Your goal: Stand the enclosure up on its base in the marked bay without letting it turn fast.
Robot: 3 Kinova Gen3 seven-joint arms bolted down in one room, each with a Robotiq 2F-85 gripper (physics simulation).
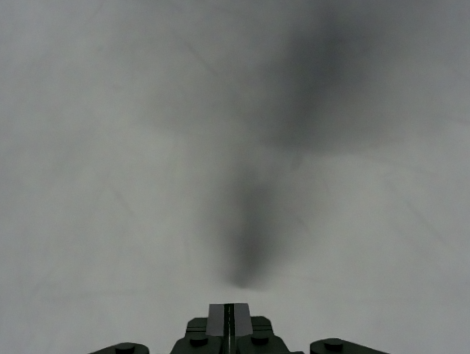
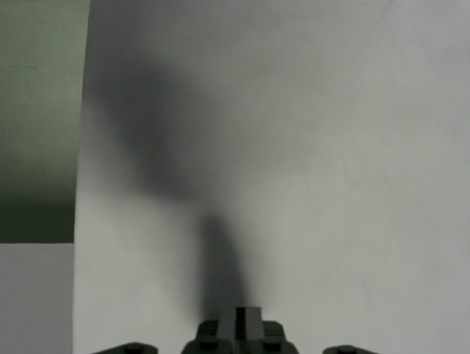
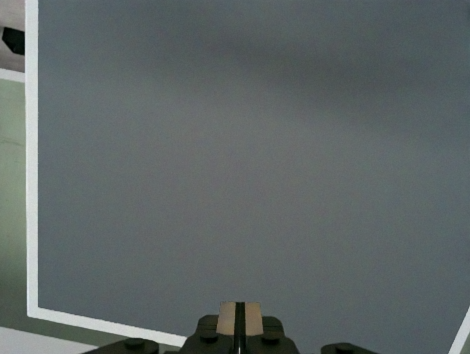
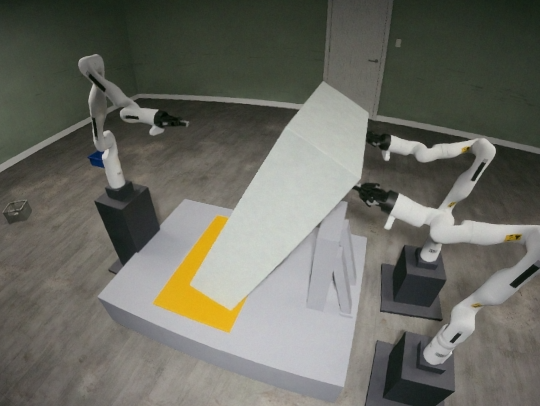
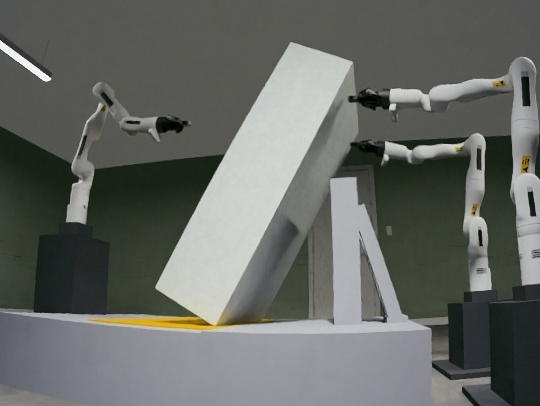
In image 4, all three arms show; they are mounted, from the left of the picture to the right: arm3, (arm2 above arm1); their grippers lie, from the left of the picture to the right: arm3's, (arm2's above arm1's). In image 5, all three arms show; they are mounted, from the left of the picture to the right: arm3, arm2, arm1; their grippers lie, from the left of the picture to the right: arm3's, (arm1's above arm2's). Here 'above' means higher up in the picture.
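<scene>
The pale enclosure (image 1: 125,150) (image 2: 325,150) (image 3: 225,175) (image 4: 280,210) (image 5: 250,185) leans to the right, its low edge on the yellow marked bay (image 4: 175,290) (image 5: 135,322) and its base tilted up at the left. Arm1's gripper (image 1: 229,320) (image 4: 356,187) (image 5: 351,99) is shut, fingertips at the raised right-hand face. Arm2's gripper (image 2: 240,322) (image 4: 369,135) (image 5: 353,144) is shut, fingertips at the same face. Exact contact is hard to tell. Arm3's gripper (image 3: 240,318) (image 4: 186,123) (image 5: 188,123) is shut and well apart, facing the enclosure from the left.
A grey support stand (image 4: 327,260) (image 5: 345,250) rises on the platform (image 4: 280,340) (image 5: 200,370) under the leaning side; whether it touches the enclosure is unclear. Dark pedestals carry the arms. A blue bin (image 4: 96,159) and a basket (image 4: 17,211) are at the left.
</scene>
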